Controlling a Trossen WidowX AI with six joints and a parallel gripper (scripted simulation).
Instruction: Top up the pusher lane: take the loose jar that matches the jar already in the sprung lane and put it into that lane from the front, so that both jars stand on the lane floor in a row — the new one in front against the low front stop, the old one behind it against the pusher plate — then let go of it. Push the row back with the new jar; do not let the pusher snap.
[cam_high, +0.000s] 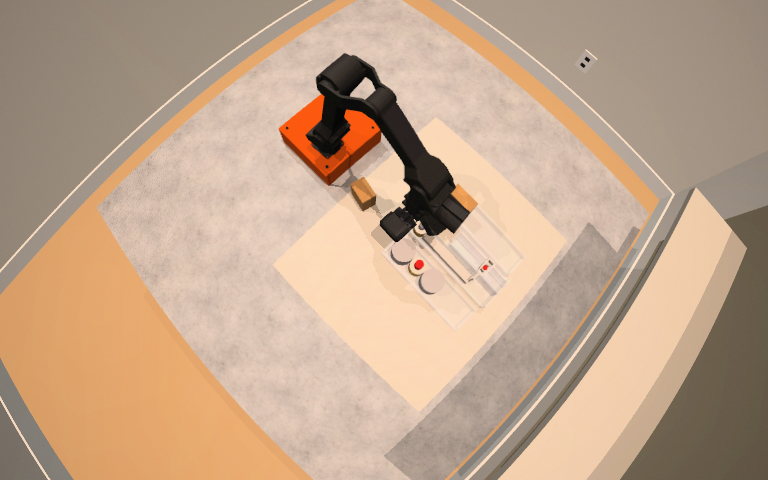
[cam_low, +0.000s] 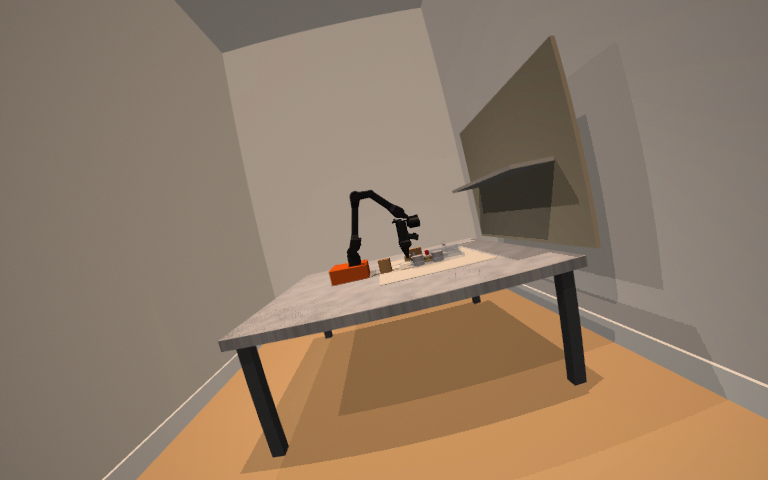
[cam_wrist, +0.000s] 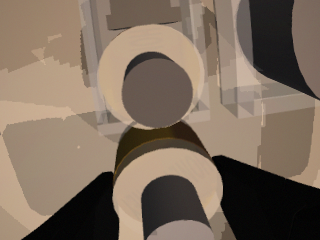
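Right now my gripper tip is 13 cm past the brown box, 4 cm to the left of it and 1 cm above it. Round my gripper tip: red marker (22 cm ahead, 2 cm to the left, 3 cm above); then clear pusher lane (18 cm ahead, 1 cm to the left, 3 cm below).
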